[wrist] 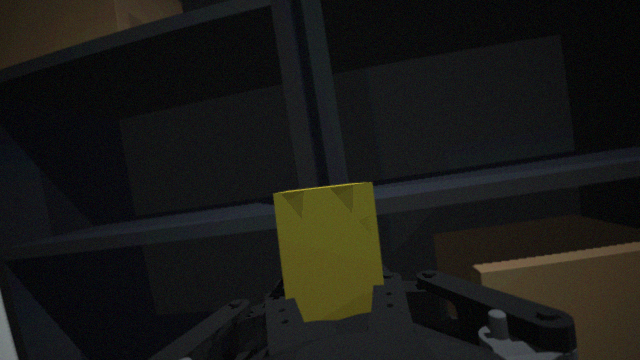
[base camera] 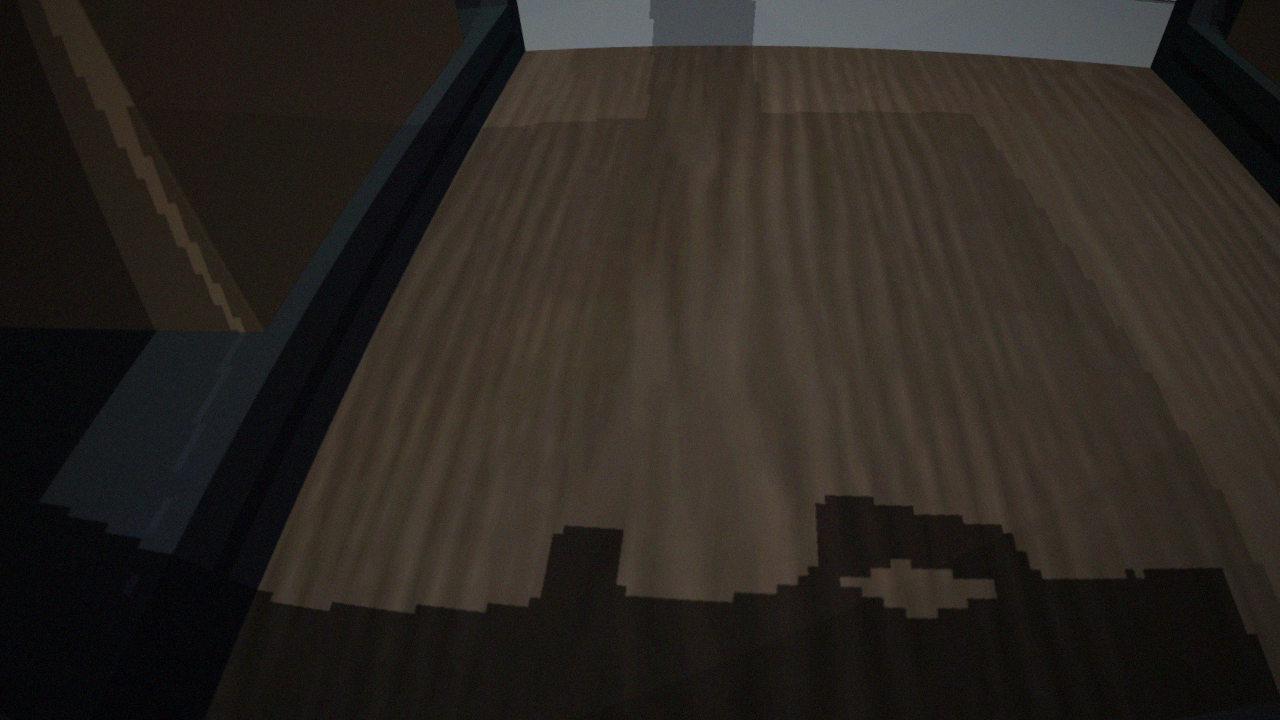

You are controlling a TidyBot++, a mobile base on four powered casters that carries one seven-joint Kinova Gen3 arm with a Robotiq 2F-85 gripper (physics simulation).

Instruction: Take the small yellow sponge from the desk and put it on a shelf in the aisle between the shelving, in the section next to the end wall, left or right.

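Places are measured from the arm's base along level axes (x ahead, y left, z up), in metres.
Pixels of known places: gripper, fingertip midpoint: (wrist: 331,277).
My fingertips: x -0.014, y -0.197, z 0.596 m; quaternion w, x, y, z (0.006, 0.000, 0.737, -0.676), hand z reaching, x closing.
Ahead of a thing's pixels: the offset from my fingertips to its top centre. "pt": to the spot under its first point. Level surfaces: height alone.
The yellow sponge @(dx -0.001, dy +0.021, dz +0.065 m) (wrist: 330,245) stands upright between the fingers of my gripper (wrist: 331,277) in the wrist view. My gripper is shut on it. Behind the sponge is dark shelving, with an upright post (wrist: 295,100) above the sponge and a shelf board @(dz -0.005 m) (wrist: 210,220) (wrist: 450,190) running across on both sides of it. The section left of the post shows bare board at its front edge. The sponge hides part of the board where it meets the post. The gripper and sponge do not show in the base camera view.
A cardboard box @(dx -0.543, dy -0.447, dz -0.192 m) (wrist: 565,300) is at the lower right and another box @(pt dx +0.575, dy -0.433, dz +0.514 m) (wrist: 60,30) at the upper left. In the base view, shelving bases (base camera: 358,277) (base camera: 1221,89) flank the wooden aisle floor @(dz -0.996 m) (base camera: 698,313). A pale end wall (base camera: 895,31) closes it. Dark shadows cross the near floor.
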